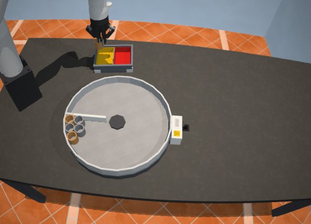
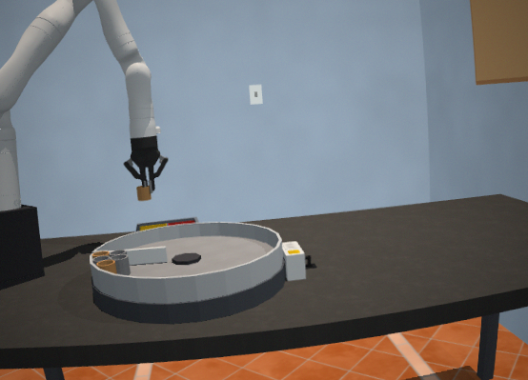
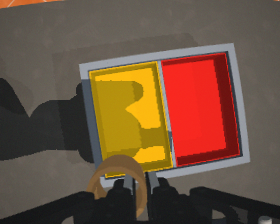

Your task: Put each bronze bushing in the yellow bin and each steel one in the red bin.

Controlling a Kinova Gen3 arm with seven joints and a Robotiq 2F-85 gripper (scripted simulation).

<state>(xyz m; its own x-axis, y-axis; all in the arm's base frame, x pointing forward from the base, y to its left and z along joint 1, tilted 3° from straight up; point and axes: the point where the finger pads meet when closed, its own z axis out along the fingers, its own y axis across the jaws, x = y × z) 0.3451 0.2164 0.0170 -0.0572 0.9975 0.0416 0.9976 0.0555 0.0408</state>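
My gripper is now 15 cm above the yellow bin, 5 cm to the right of it and 3 cm short of it. From my hand the other things lie so: turntable 32 cm to the right, 13 cm ahead, 12 cm below.
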